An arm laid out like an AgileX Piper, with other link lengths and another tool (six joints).
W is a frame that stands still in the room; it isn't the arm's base.
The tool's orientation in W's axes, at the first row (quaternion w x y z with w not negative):
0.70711 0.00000 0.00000 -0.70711
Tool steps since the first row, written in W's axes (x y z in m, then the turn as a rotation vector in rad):
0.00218 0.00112 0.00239 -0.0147 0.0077 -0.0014
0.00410 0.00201 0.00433 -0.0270 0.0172 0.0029
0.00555 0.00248 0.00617 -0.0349 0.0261 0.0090
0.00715 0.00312 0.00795 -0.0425 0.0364 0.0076
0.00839 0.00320 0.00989 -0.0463 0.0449 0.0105
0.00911 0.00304 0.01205 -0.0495 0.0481 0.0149
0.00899 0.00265 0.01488 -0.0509 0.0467 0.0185
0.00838 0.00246 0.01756 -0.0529 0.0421 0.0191
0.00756 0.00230 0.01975 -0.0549 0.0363 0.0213
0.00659 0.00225 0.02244 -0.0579 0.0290 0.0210
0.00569 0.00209 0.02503 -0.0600 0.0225 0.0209
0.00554 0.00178 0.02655 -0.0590 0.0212 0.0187
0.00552 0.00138 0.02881 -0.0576 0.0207 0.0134
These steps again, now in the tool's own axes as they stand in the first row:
-0.00112 0.00218 0.00239 -0.0077 -0.0147 -0.0014
-0.00201 0.00410 0.00433 -0.0172 -0.0270 0.0029
-0.00248 0.00555 0.00617 -0.0261 -0.0349 0.0090
-0.00312 0.00715 0.00795 -0.0364 -0.0425 0.0076
-0.00320 0.00839 0.00989 -0.0449 -0.0463 0.0105
-0.00304 0.00911 0.01205 -0.0481 -0.0495 0.0149
-0.00265 0.00899 0.01488 -0.0467 -0.0509 0.0185
-0.00246 0.00838 0.01756 -0.0421 -0.0529 0.0191
-0.00230 0.00756 0.01975 -0.0363 -0.0549 0.0213
-0.00225 0.00659 0.02244 -0.0290 -0.0579 0.0210
-0.00209 0.00569 0.02503 -0.0225 -0.0600 0.0209
-0.00178 0.00554 0.02655 -0.0212 -0.0590 0.0187
-0.00138 0.00552 0.02881 -0.0207 -0.0576 0.0134

